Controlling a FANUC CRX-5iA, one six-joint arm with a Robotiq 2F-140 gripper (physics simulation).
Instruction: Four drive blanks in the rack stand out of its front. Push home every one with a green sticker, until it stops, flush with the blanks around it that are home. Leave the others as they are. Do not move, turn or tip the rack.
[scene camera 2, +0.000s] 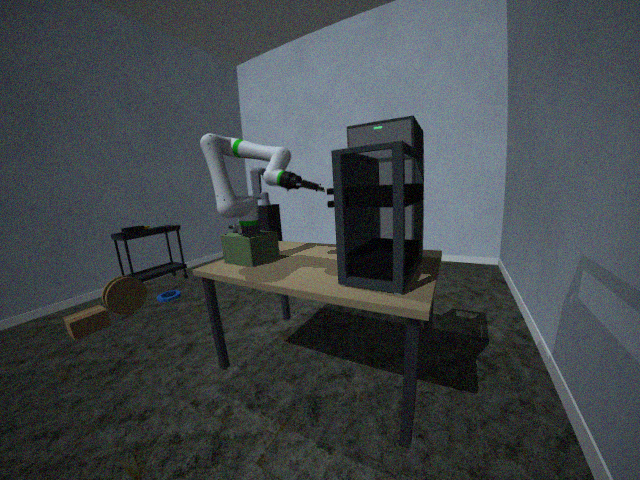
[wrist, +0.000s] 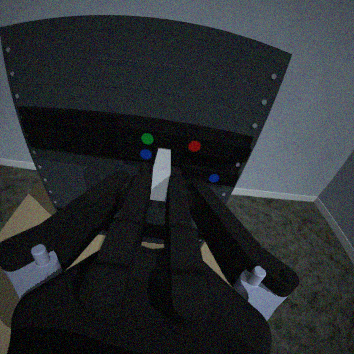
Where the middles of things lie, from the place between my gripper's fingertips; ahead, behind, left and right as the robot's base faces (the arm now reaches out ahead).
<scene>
My gripper is now 23 cm short of the dark rack (scene camera 2: 361, 252), 8 cm to the right of it and 13 cm above it.
</scene>
